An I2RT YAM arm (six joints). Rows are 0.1 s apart.
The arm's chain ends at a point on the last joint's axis. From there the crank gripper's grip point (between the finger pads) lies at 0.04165 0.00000 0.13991 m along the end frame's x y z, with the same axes.
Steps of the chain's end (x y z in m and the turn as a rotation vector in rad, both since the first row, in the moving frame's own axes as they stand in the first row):
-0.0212, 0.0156, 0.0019, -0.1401, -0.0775, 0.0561
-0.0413, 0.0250, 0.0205, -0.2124, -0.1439, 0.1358
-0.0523, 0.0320, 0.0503, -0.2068, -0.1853, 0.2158
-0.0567, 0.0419, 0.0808, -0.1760, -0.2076, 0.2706
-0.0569, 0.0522, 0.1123, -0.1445, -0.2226, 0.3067
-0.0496, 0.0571, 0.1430, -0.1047, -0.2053, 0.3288
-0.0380, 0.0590, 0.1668, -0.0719, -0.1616, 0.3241
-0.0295, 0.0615, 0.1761, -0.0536, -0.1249, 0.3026
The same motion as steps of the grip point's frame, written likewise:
-0.0327, 0.0374, 0.0032, -0.1401, -0.0775, 0.0561
-0.0640, 0.0592, 0.0212, -0.2124, -0.1439, 0.1358
-0.0825, 0.0672, 0.0516, -0.2068, -0.1853, 0.2158
-0.0907, 0.0738, 0.0831, -0.1760, -0.2076, 0.2706
-0.0932, 0.0802, 0.1155, -0.1445, -0.2226, 0.3067
-0.0830, 0.0805, 0.1469, -0.1047, -0.2053, 0.3288
-0.0644, 0.0786, 0.1707, -0.0719, -0.1616, 0.3241
-0.0500, 0.0788, 0.1796, -0.0536, -0.1249, 0.3026

